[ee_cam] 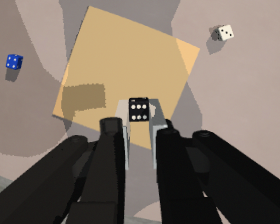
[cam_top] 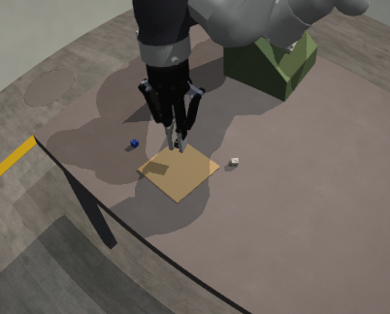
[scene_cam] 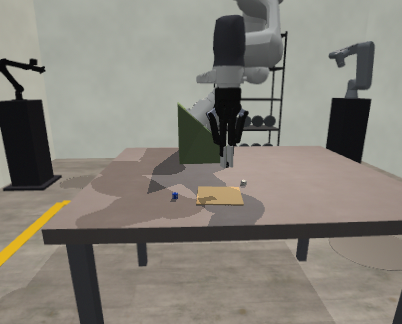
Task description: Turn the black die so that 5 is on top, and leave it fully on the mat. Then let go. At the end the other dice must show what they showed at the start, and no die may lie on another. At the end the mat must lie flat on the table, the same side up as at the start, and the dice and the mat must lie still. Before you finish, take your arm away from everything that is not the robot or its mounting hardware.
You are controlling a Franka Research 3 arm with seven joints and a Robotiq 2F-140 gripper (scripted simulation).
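The black die lies 3 cm below my hand and 1 cm behind it. From my hand the other things lie so: blue die: 16 cm to the right, 12 cm below; then tan mat: 13 cm below, 2 cm to the right, 1 cm behind; then white die: 12 cm below, 10 cm behind, 8 cm to the left.
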